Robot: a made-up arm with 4 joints.
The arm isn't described. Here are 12 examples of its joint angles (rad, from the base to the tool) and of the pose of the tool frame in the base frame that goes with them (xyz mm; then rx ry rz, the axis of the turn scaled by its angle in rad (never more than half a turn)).
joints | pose
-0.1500 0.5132 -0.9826 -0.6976 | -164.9 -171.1 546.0 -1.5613 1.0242 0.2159
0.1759 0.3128 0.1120 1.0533 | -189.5 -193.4 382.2 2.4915 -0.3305 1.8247
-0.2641 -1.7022 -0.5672 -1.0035 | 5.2 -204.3 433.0 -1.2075 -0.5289 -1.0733
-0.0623 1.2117 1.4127 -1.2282 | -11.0 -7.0 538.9 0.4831 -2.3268 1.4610
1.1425 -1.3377 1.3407 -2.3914 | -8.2 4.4 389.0 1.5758 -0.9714 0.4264
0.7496 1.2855 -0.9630 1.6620 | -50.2 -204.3 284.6 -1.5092 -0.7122 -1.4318
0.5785 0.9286 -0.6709 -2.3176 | -74.5 -258.2 514.1 0.0527 1.5391 1.3375
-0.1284 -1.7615 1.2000 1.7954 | 80.8 -181.7 341.4 0.2991 -1.0951 2.0845
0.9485 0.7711 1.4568 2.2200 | -237.1 -78.0 452.6 2.1844 -0.2335 0.4299
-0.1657 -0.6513 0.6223 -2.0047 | -140.4 -69.5 512.2 0.1510 0.9034 -0.5179
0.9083 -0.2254 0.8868 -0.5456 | -7.0 15.3 413.6 0.2056 1.3553 -1.2061
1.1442 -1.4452 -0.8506 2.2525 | 0.5 -319.3 423.9 -0.7884 -0.1883 1.4415
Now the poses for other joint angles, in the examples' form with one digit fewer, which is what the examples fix.
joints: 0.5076 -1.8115 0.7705 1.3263
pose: 175 -194 412 -0.616 -1.259 2.591
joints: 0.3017 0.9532 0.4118 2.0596
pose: -223 -238 538 2.375 0.664 0.722
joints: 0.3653 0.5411 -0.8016 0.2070
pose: -144 -175 359 -1.659 0.216 -0.779
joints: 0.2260 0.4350 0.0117 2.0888
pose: -172 -279 450 1.958 0.775 1.424
